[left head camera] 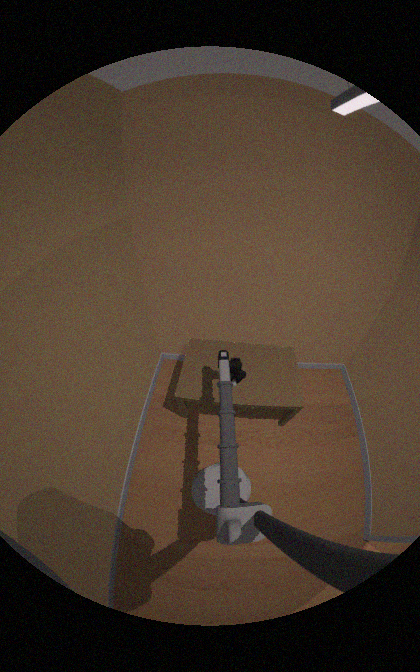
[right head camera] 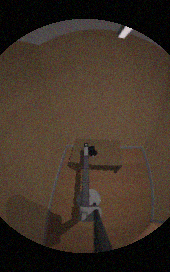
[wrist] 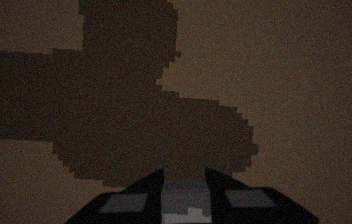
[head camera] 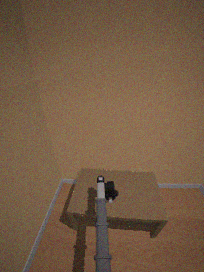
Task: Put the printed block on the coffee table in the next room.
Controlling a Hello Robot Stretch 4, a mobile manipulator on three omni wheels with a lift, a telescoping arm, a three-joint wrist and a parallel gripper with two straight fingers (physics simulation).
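Places are measured from the robot's base along level axes (x right, y ahead, z up), in metres.
Pixels of known places: gripper, fingertip midpoint: (left head camera: 233, 382) (right head camera: 92, 155) (wrist: 184, 184) (head camera: 110, 200).
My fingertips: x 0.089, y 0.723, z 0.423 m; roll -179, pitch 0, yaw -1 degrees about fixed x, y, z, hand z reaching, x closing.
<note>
Behind a point stands the place of what it marks.
The printed block (wrist: 186, 200) @(z 0.452, x 0.090, y 0.722 m) (head camera: 110, 200) @(z 0.453, x 0.089, y 0.702 m) is a small pale grey piece, held between the two black fingers in the wrist view. My gripper (wrist: 184, 184) @(z 0.423, x 0.089, y 0.723 m) (left head camera: 234, 381) @(z 0.423, x 0.089, y 0.723 m) is shut on it. The coffee table (head camera: 140, 197) @(z 0.423, x 0.392, y 0.733 m) (left head camera: 275, 380) @(z 0.423, x 0.403, y 0.725 m) (right head camera: 110, 152) @(z 0.423, x 0.411, y 0.759 m) (wrist: 305, 100) @(z 0.423, x 0.183, y 0.782 m) is a plain brown rectangular table against the far wall. The gripper and block are over its top, left of the middle in the head view. The gripper's dark shadow lies on the top close ahead of the fingertips. The block's underside and its exact height above the table are hidden.
My telescoping arm (head camera: 102, 235) @(z 0.760, x 0.002, y 0.325 m) (left head camera: 228, 440) @(z 0.759, x 0.003, y 0.251 m) reaches forward over the table's front edge. Brown walls (left head camera: 250, 225) @(z 1.328, x 0.176, y 1.214 m) rise behind and at both sides, with a pale skirting board (left head camera: 136, 440) @(z 0.029, x -0.684, y 0.355 m) at the floor. A round white part (left head camera: 210, 487) @(z 0.187, x -0.072, y 0.017 m) shows beneath the arm above the wooden floor (left head camera: 310, 475) @(z -0.027, x 0.764, y -0.019 m).
</note>
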